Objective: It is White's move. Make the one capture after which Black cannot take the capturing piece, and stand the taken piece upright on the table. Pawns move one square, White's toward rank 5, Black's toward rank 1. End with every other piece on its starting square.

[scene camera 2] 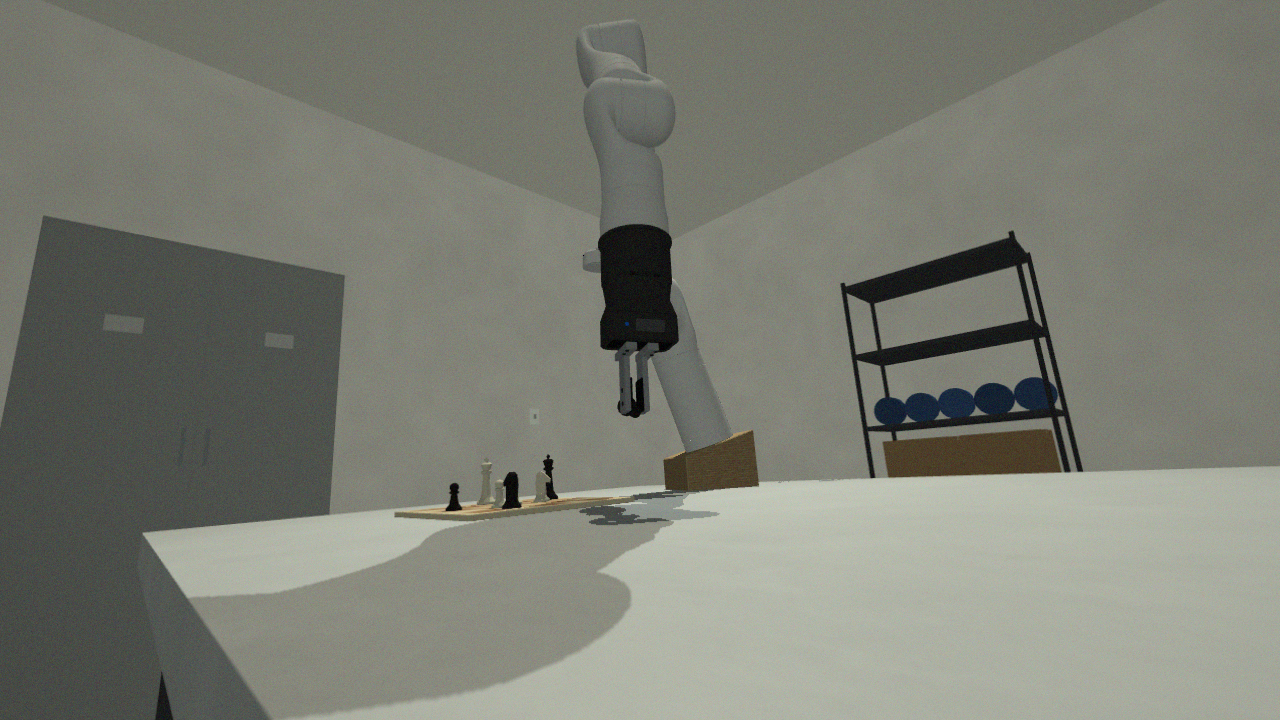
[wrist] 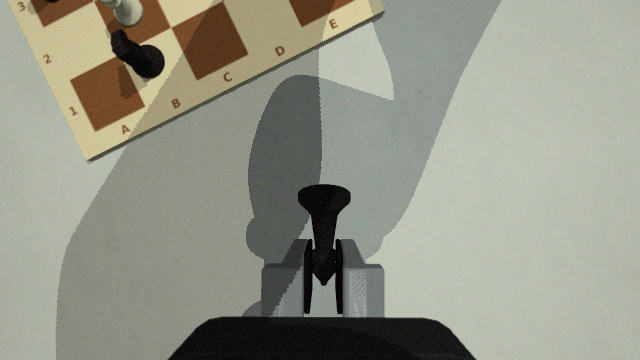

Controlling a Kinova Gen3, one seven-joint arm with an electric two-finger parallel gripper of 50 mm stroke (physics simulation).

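Places are measured from the arm's base along level axes (x ahead, y left, z up), in centimetres.
Pixels of known places: gripper, between the fingertips: (scene camera 2: 635,412) (wrist: 323,264); arm's base, origin of its link: (scene camera 2: 709,443).
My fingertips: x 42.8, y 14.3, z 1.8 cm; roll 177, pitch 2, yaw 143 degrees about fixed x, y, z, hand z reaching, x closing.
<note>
Ahead of a thing's pixels: the offset from my fingertips to its top centre. Level surfaces: height alone.
My gripper (scene camera 2: 632,404) (wrist: 323,264) is shut on a black bishop @[dy -0.8, dx -0.7, dz +2.1 cm] (scene camera 2: 633,411) (wrist: 324,220), high above the table beside the chessboard @[dy -22.0, dx -2.8, dz -9.1 cm] (scene camera 2: 420,514) (wrist: 250,66). In the wrist view the bishop's wide base points toward the top of the picture and its pointed head toward the palm. A black knight @[dy -16.0, dx +2.7, dz -5.1 cm] (scene camera 2: 511,490) (wrist: 148,61) stands on B1, and a white pawn @[dy -19.3, dx +1.7, dz -5.9 cm] (scene camera 2: 498,494) (wrist: 128,13) on B2. In the scene view a black pawn @[dy -23.7, dx +4.7, dz -5.9 cm] (scene camera 2: 454,497), a tall white king @[dy -29.6, dx -4.5, dz -2.7 cm] (scene camera 2: 486,481), a shorter white piece @[dy -21.0, dx -6.9, dz -5.1 cm] (scene camera 2: 541,487) and a black king @[dy -24.3, dx -11.4, dz -2.7 cm] (scene camera 2: 548,474) also stand on the board.
The arm's wooden base block (scene camera 2: 711,462) stands at the back of the white table @[dz -9.7 cm] (scene camera 2: 895,573) (wrist: 525,200). Behind it are a black shelf rack (scene camera 2: 948,342) with blue round items and a grey cabinet (scene camera 2: 223,385). Arm shadows fall across the table and board.
</note>
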